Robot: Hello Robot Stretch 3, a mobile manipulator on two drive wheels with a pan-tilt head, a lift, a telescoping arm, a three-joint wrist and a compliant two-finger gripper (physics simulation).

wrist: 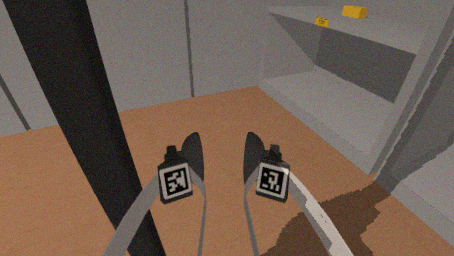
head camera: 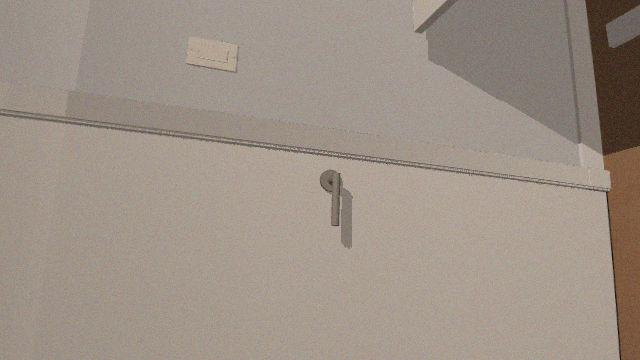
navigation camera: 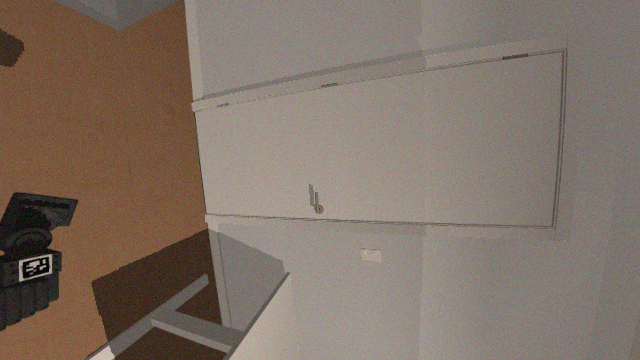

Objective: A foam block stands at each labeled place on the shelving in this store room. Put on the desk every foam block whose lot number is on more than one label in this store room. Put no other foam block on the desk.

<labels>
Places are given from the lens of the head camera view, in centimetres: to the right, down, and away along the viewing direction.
door with lever handle (head camera: 136, 223): -38, 9, 95
wall switch plate (head camera: 201, 52): -27, -30, 108
The marked spots on the door with lever handle and the wall switch plate are 42 cm apart.
</labels>
